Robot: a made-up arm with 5 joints.
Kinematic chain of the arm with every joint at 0, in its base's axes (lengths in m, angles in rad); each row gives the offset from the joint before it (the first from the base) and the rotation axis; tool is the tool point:
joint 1: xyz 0 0 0.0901 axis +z
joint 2: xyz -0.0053 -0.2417 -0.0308 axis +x
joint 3: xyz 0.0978 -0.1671 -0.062 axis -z
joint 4: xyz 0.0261 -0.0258 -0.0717 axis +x
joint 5: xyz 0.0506 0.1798 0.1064 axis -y
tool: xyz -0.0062 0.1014 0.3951
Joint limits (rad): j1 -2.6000..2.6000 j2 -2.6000..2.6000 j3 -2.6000..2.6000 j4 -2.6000..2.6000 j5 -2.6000..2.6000
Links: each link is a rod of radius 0.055 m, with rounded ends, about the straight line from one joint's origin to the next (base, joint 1, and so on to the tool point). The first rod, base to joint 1, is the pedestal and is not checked.
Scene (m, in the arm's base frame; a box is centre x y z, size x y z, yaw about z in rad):
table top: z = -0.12
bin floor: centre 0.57 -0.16 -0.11 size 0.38 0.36 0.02 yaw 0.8
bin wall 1: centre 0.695 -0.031 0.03 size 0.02 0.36 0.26 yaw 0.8
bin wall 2: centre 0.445 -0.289 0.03 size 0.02 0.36 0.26 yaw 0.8
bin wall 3: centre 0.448 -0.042 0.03 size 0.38 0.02 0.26 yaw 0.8
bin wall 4: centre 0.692 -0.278 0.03 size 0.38 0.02 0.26 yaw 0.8
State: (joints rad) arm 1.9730 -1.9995 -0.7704 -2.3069 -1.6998
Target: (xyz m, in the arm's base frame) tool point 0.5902 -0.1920 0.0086
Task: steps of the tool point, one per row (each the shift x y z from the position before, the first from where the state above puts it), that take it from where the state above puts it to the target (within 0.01 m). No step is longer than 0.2 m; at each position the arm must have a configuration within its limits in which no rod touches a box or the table.
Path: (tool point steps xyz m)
1: 0.1351 -0.1120 0.0258
2: 0.1014 -0.1339 0.0221
3: 0.0657 -0.1462 0.0186
4: 0.0302 -0.1490 0.0149
5: -0.0024 -0.1438 0.0114
6: -0.0305 -0.1321 0.0080
7: -0.0534 -0.1157 0.0048
8: 0.0249 0.0053 -0.0834
9: 0.0067 0.0034 -0.0776
10: -0.0093 -0.0013 -0.0671
11: -0.0223 -0.0074 -0.0526

